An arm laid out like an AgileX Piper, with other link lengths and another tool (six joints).
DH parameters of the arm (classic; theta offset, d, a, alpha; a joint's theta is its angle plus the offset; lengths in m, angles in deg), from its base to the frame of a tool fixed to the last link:
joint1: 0 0.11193 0 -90
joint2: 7.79 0 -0.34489 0
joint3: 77.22 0 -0.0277 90
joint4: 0 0.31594 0 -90
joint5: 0 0 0 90
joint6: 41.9 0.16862 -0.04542 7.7
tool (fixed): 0 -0.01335 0 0
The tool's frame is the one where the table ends.
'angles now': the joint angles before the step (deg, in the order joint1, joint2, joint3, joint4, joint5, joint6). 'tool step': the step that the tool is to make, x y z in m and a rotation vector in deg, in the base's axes. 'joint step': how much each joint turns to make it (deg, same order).
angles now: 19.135, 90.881, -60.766, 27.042, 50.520, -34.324
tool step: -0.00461, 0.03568, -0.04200, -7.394, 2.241, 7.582
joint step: 6.105, 5.987, -1.165, -7.126, -0.536, 1.757
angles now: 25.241, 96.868, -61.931, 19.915, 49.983, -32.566
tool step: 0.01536, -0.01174, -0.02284, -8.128, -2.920, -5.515
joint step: 1.703, 3.034, 0.000, -12.561, -4.545, 13.321
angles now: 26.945, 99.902, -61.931, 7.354, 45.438, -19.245
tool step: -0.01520, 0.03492, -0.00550, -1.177, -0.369, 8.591
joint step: 4.468, 0.979, -0.274, -0.495, -0.106, -3.957
